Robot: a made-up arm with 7 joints. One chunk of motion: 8 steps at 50 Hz.
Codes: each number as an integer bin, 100 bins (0 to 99) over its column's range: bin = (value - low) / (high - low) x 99, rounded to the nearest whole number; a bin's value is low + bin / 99 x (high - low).
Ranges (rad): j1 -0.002..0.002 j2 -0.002..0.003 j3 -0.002..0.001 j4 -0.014..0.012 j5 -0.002..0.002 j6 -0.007..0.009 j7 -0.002..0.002
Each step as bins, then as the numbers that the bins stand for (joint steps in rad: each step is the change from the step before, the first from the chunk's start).
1 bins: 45 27 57 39 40 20 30
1 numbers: -0.00018 -0.00064 -0.00027 -0.00376 -0.00038 -0.00377 -0.00079
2 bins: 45 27 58 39 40 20 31
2 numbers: -0.00018 -0.00064 -0.00024 -0.00376 -0.00038 -0.00377 -0.00075
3 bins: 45 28 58 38 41 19 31
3 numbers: -0.00018 -0.00059 -0.00024 -0.00402 -0.00034 -0.00393 -0.00075
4 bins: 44 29 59 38 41 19 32
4 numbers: -0.00022 -0.00054 -0.00021 -0.00402 -0.00034 -0.00393 -0.00071
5 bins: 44 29 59 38 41 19 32
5 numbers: -0.00022 -0.00054 -0.00021 -0.00402 -0.00034 -0.00393 -0.00071
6 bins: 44 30 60 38 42 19 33
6 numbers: -0.00022 -0.00048 -0.00018 -0.00402 -0.00030 -0.00393 -0.00067
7 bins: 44 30 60 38 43 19 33
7 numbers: -0.00022 -0.00048 -0.00018 -0.00402 -0.00026 -0.00393 -0.00067
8 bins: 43 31 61 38 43 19 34
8 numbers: -0.00026 -0.00043 -0.00015 -0.00402 -0.00026 -0.00393 -0.00063
